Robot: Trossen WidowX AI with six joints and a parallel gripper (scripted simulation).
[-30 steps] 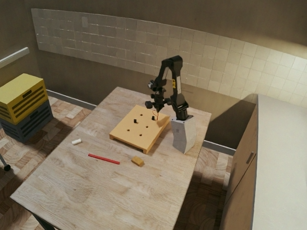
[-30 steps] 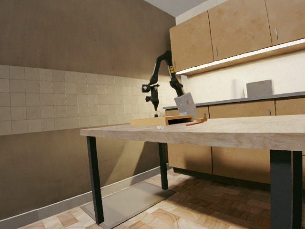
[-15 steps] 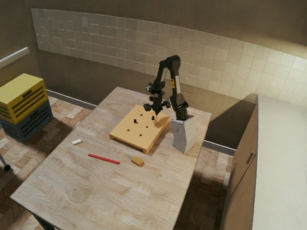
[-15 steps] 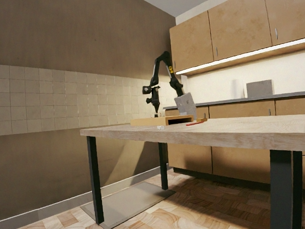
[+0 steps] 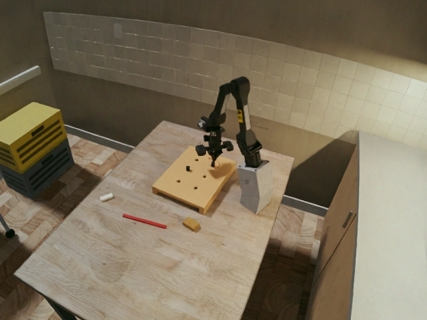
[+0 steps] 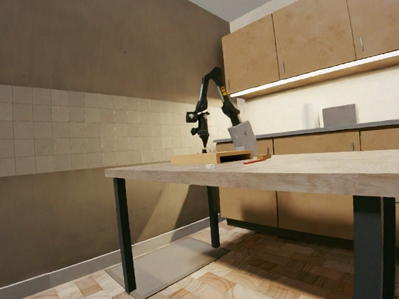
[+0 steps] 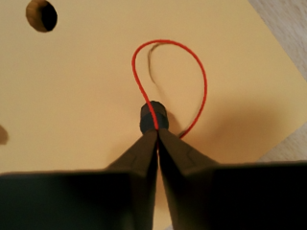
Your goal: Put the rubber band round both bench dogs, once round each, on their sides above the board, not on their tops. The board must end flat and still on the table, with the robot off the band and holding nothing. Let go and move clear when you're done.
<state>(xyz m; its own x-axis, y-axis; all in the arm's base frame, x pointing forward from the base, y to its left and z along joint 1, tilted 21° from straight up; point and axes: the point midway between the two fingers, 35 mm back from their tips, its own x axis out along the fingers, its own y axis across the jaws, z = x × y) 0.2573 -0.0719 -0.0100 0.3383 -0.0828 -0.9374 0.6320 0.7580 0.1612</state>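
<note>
Now: hand 4 cm short of the board, 10 cm to the right of it and 9 cm above it. From my hand the other things lie so: red stick: 10 cm ahead, 46 cm to the left, 11 cm below; then white cylinder: 35 cm ahead, 45 cm to the left, 11 cm below; then tan block: 9 cm behind, 37 cm to the left, 11 cm below.
</note>
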